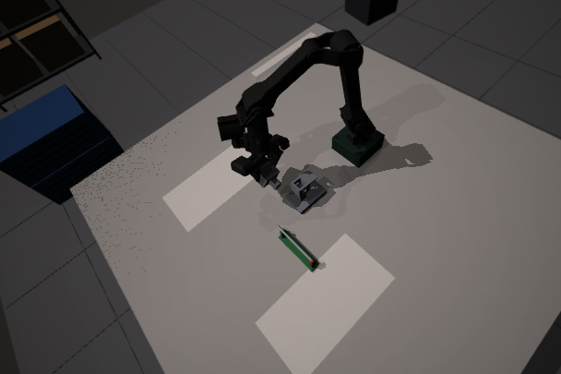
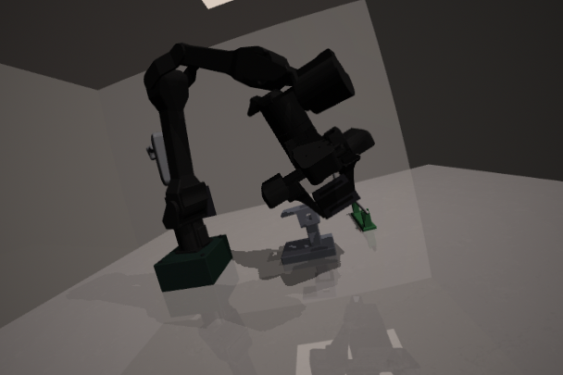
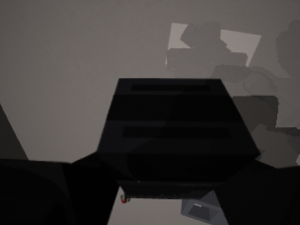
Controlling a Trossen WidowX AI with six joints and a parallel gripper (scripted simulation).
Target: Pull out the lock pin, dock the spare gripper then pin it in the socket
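The grey mount is 9 cm behind my gripper tip, 8 cm to the left of it and 5 cm below it. Round my gripper tip: green stand 3 cm ahead, 21 cm to the left, 8 cm below; then spare gripper 1 cm behind, 2 cm above.
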